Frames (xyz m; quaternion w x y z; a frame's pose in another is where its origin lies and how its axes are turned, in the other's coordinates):
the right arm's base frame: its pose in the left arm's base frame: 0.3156 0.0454 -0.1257 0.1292 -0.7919 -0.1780 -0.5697
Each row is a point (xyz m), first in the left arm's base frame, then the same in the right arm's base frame.
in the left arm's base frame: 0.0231 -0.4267 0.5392
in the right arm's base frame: 0.4828 0.2997 -0.6539
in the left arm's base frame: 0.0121 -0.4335 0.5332
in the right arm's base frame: 0.4730 0.3011 -0.6642
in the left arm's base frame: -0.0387 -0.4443 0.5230
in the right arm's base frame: 0.4473 0.2891 -0.7089
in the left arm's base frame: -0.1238 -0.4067 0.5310
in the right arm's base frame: 0.4355 0.2186 -0.7690
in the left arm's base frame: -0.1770 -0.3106 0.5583
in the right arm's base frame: 0.4590 0.1089 -0.7840
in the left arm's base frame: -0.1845 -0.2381 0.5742
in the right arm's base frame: 0.4817 0.0402 -0.7660
